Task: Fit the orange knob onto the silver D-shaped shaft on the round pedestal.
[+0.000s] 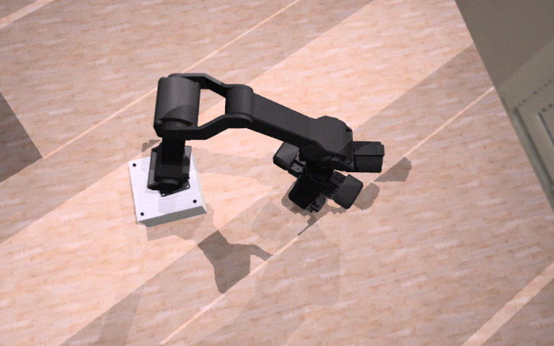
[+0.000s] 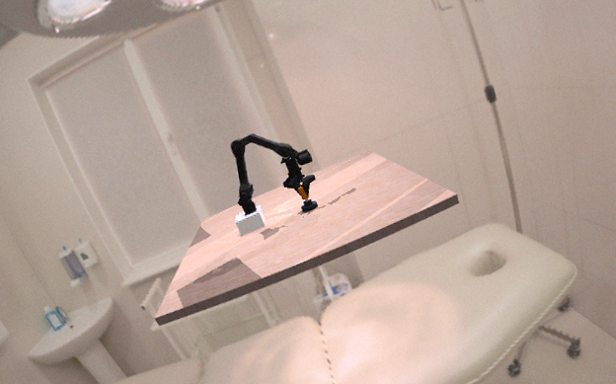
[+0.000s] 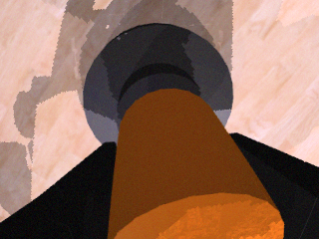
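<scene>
The orange knob is 30 mm above my gripper tip. The rest, counted from my gripper tip: round pedestal: 40 mm below.
</scene>
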